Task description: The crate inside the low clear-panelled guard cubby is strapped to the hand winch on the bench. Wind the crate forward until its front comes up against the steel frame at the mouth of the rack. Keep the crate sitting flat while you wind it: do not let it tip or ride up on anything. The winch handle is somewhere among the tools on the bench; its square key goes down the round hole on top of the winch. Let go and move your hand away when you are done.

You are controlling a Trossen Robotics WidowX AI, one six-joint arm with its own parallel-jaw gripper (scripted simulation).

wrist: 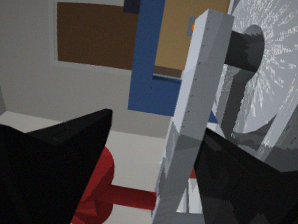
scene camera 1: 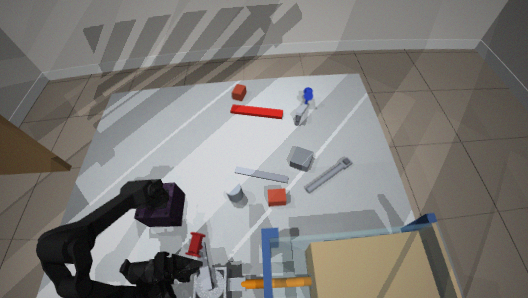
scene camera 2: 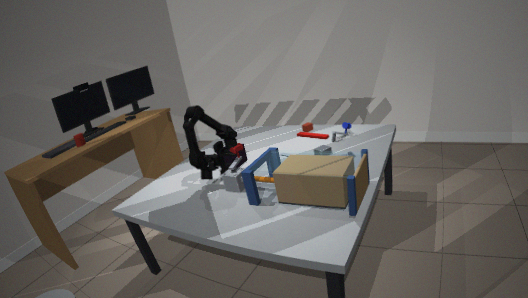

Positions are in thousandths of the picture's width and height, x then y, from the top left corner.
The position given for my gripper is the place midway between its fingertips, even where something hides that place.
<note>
I see my gripper (wrist: 512, 551) and a grey winch (wrist: 834, 475).
</note>
